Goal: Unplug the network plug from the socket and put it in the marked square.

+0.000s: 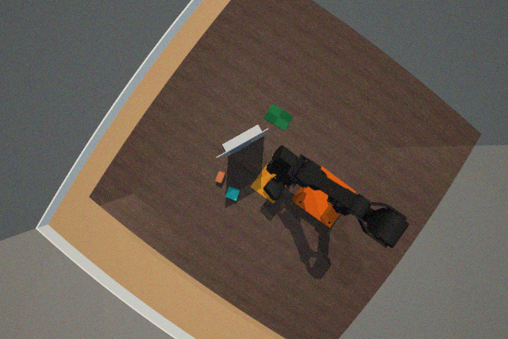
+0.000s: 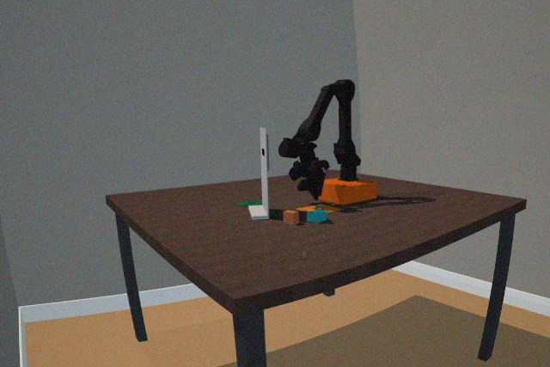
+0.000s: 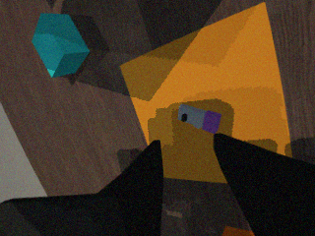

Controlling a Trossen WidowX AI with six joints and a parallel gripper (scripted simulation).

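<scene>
The purple network plug lies 10 mm ahead of my gripper tip, 10 mm to the left of it and 30 mm below it. From my gripper tip the other things lie so: yellow marked square (10 mm to the left, 40 mm below); teal cube (120 mm ahead, 120 mm to the left, 20 mm below); orange cube (200 mm ahead, 80 mm to the left, 20 mm below).
</scene>
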